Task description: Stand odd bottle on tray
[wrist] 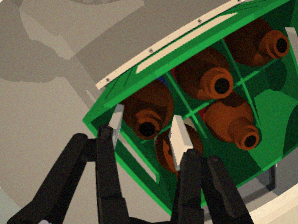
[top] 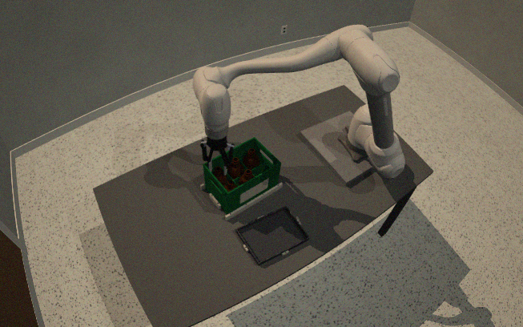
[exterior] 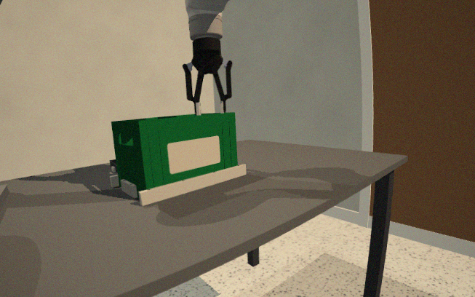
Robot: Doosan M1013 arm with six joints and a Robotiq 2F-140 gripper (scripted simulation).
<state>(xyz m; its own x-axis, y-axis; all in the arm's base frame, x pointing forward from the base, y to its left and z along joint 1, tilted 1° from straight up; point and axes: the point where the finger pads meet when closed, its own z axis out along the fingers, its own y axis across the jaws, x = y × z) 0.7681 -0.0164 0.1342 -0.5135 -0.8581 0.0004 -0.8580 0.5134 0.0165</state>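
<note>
Right now the bottle is 2 cm behind my hand, 8 cm to the left of it and 9 cm below it. Also, from my hand: crate (10 cm behind, 2 cm to the left, 9 cm below); then black tray (12 cm behind, 30 cm to the left, 16 cm below).
</note>
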